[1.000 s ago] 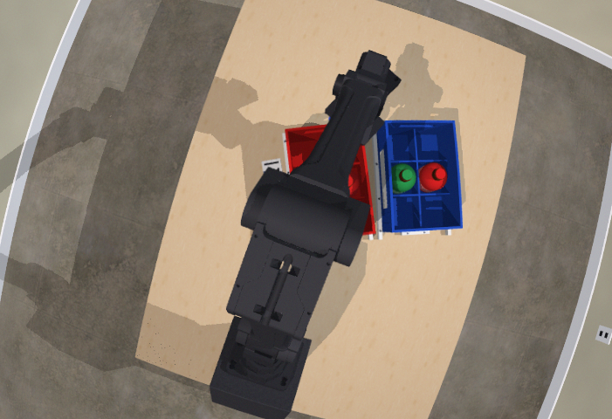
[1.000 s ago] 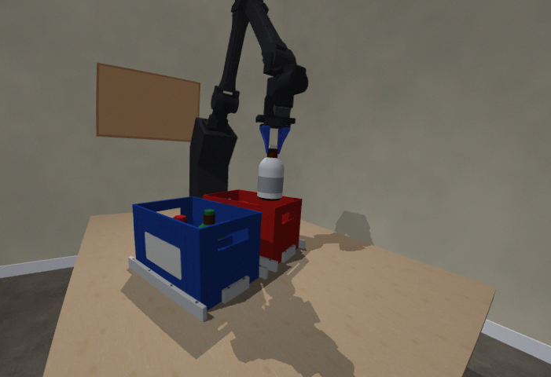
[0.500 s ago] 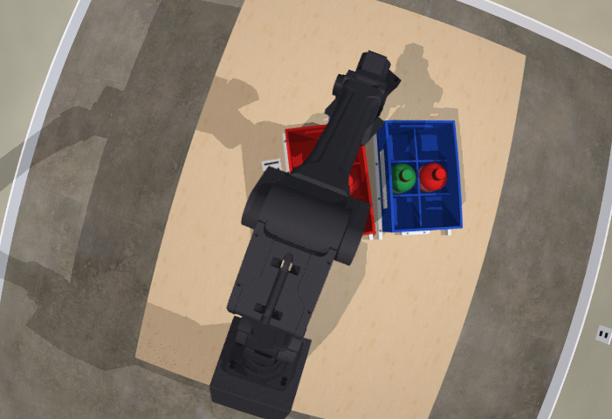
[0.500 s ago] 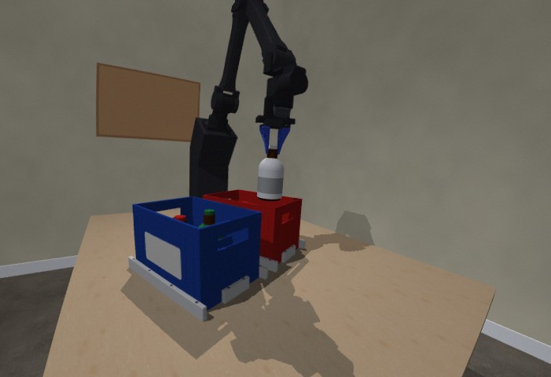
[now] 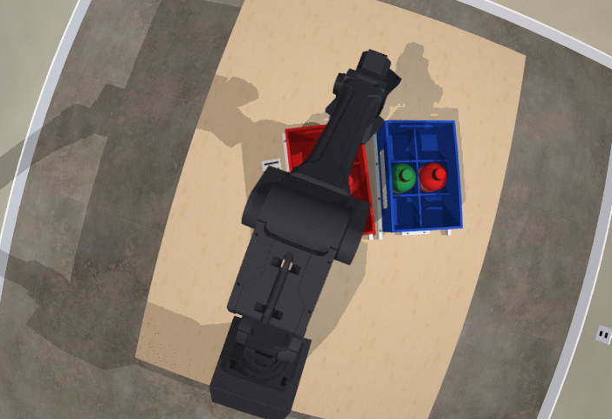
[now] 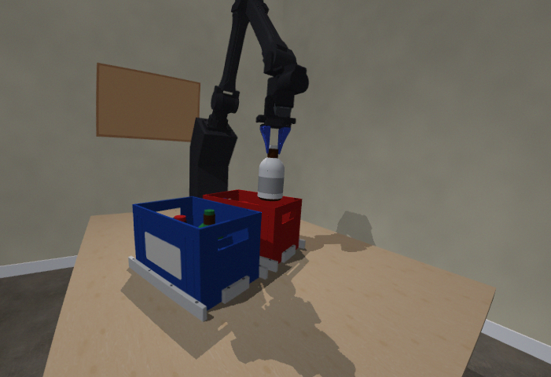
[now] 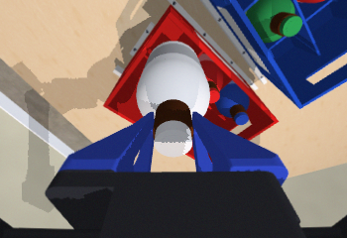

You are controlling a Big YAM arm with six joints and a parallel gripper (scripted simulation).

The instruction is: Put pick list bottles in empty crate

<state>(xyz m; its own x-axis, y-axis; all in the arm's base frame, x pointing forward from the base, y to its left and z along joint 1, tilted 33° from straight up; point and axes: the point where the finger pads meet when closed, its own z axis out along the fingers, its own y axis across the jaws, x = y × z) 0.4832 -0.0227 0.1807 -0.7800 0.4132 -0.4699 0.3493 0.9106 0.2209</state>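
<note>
The white-label bottle lies 6 cm below my hand and 1 cm behind it. Also, from my hand: red crate (24 cm below, 11 cm behind); green-label bottle (24 cm below, 17 cm to the right, 3 cm behind); blue-label bottle (24 cm below, 17 cm behind, 7 cm to the right).
</note>
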